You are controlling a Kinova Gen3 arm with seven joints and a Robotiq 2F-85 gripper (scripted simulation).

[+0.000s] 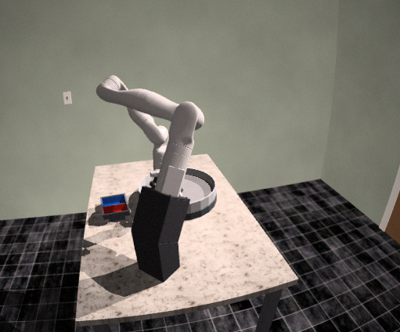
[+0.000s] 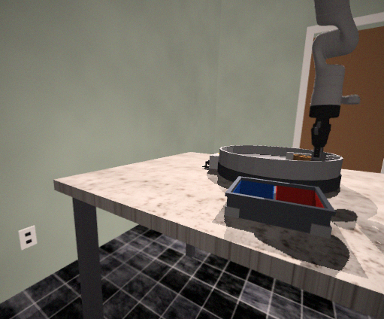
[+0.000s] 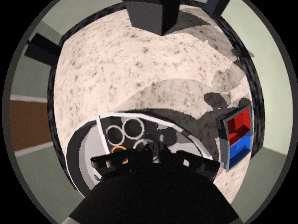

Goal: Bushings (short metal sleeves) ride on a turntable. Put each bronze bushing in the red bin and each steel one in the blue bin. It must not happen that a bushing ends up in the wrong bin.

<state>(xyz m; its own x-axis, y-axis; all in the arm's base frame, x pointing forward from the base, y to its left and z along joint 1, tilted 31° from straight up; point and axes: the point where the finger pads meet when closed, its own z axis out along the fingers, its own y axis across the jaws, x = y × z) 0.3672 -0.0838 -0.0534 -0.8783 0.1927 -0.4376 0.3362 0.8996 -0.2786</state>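
My gripper is now 11 cm short of the bin tray, 25 cm to the right of it and 9 cm above it. Also, from my hand: turntable: 13 cm ahead, 11 cm to the right, 6 cm below.
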